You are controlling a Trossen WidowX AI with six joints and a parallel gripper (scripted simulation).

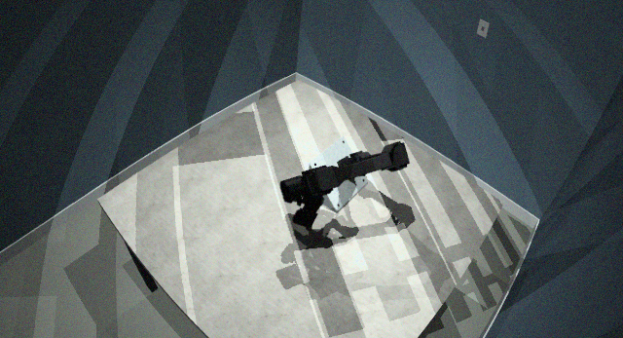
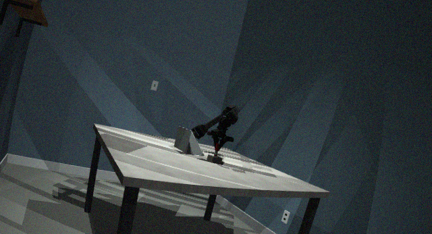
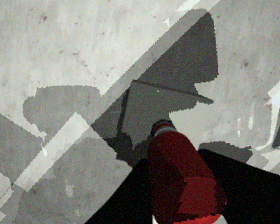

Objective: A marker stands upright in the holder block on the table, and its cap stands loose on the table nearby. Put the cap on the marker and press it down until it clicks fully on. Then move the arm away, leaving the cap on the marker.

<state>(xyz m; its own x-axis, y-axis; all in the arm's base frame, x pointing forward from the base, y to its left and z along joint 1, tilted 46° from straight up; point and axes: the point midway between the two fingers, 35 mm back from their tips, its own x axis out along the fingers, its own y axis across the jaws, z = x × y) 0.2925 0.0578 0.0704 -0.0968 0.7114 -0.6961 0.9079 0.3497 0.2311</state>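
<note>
Right now my gripper tip is 10 mm below the red cap. Also, from my gripper tip: holder block: 70 mm below.
</note>
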